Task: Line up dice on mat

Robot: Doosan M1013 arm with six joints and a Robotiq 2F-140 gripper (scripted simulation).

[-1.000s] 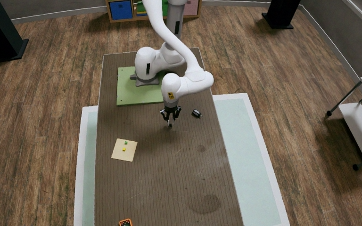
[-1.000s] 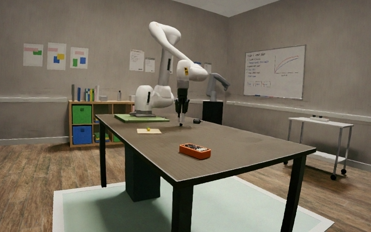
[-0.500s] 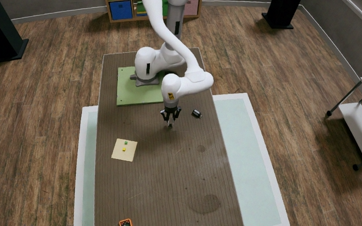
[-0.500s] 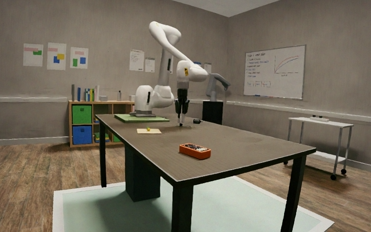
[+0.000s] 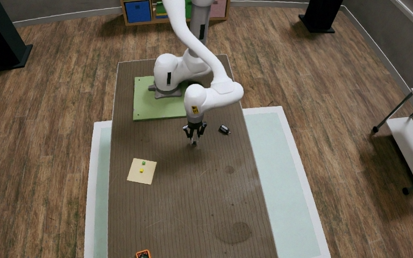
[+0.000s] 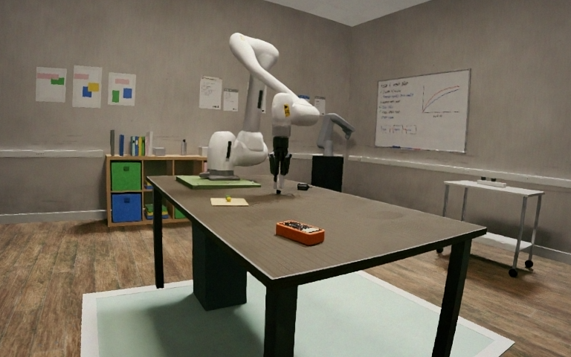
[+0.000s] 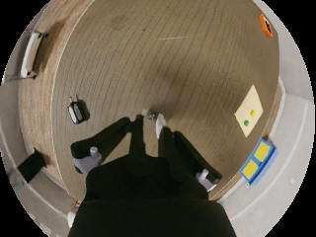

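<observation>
My gripper is now 50 mm above the small dark die. Round my hand: yellow die (320 mm to the right, 140 mm ahead, 40 mm below); small black object (200 mm to the left, 60 mm behind, 40 mm below); green die (310 mm to the right, 100 mm ahead, 40 mm below).
</observation>
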